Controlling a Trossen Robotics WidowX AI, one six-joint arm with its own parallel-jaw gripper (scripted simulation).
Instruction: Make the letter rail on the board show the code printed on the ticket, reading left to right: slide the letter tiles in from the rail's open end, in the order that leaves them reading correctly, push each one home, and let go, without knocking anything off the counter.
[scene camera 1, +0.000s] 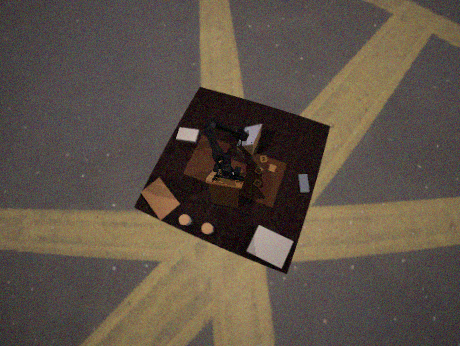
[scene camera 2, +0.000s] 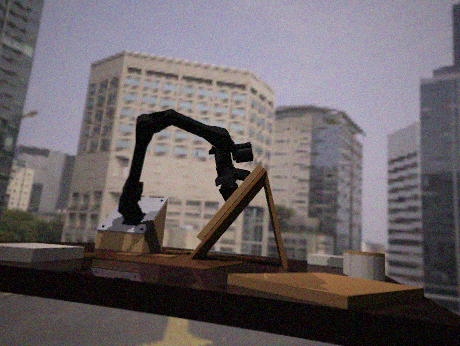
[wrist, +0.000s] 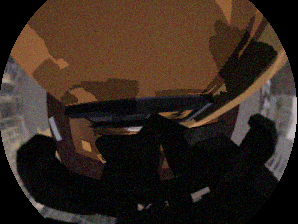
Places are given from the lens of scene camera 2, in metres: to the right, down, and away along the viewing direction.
my gripper (scene camera 2: 231, 209): 0.01, 0.12, 1.16
orange slab (scene camera 2: 344, 292): 0.15, 0.15, 0.45
slanted wooden board (scene camera 2: 214, 229): -0.05, 0.17, 1.04
brown mat (scene camera 2: 209, 261): -0.06, 0.25, 0.99
The marked spots on the slanted wooden board and the orange slab are 0.62 m apart.
